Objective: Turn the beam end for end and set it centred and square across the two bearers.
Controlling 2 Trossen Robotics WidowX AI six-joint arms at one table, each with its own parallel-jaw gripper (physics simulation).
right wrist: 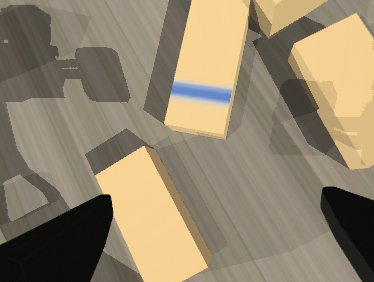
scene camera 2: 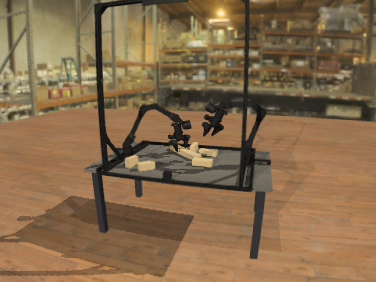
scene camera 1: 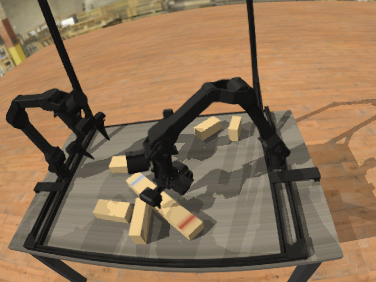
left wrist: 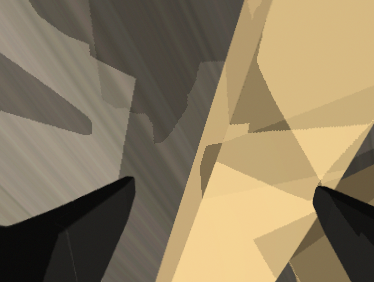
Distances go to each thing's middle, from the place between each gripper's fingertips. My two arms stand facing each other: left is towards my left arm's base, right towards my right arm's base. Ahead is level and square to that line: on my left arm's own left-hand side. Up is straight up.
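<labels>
The beam [scene camera 1: 186, 223] is 20 cm to the left of my right hand, 16 cm below it and 11 cm ahead of it.
Relative to my left hand, the beam is 2 cm to the right of it, 1 cm ahead of it and 1 cm below it.
</labels>
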